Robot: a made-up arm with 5 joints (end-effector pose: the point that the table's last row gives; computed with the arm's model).
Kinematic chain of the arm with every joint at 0, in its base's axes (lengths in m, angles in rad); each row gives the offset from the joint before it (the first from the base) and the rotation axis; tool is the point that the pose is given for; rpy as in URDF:
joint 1: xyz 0 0 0.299 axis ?
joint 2: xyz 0 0 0 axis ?
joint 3: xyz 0.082 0 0.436 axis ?
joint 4: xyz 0.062 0 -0.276 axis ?
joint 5: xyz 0.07 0 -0.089 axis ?
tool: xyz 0 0 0 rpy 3.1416 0 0
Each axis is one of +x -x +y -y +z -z.
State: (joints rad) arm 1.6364 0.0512 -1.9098 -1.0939 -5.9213
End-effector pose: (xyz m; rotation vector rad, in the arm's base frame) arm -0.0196 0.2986 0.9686 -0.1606 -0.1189 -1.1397
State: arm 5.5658 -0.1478 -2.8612 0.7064 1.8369
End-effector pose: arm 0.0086 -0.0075 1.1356 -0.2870 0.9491 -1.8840
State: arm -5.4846 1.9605 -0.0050 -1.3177 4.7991
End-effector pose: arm 0.0672 0.0690 -0.0096 -1.1652 -2.5442 0.8702
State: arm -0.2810 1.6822 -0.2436 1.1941 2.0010
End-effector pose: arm 0.0521 -0.0150 0.1148 0.2307 -0.5032 -1.3886
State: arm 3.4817 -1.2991 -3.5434 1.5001 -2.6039
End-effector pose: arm 0.7070 0.2502 0.4710 -0.2497 0.0247 -2.2546
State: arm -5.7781 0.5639 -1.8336 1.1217 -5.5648
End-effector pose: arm 0.5834 0.3226 0.5233 -3.0337 0.3248 -0.1852
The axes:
joint 1: +z
joint 2: +y
joint 3: +y
joint 4: +y
joint 5: -z

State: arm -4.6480 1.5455 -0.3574 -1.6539 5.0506
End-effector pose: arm -0.0198 0.3069 0.0194 -0.4054 -2.9423 -0.6903
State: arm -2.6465 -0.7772 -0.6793 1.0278 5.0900
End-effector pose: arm -0.1185 -0.0640 0.6456 2.0416 -1.8148 -0.2034
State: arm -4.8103 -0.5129 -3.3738 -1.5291 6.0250
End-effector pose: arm -0.0389 -0.3959 0.7690 1.6100 1.8912 -0.9445
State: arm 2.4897 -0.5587 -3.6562 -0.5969 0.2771
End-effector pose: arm 0.4097 -0.3126 0.7109 0.7517 1.5002 -0.2830
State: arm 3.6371 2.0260 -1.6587 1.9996 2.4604
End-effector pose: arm -0.1777 -0.0961 -0.2316 0.9366 0.6249 2.7480
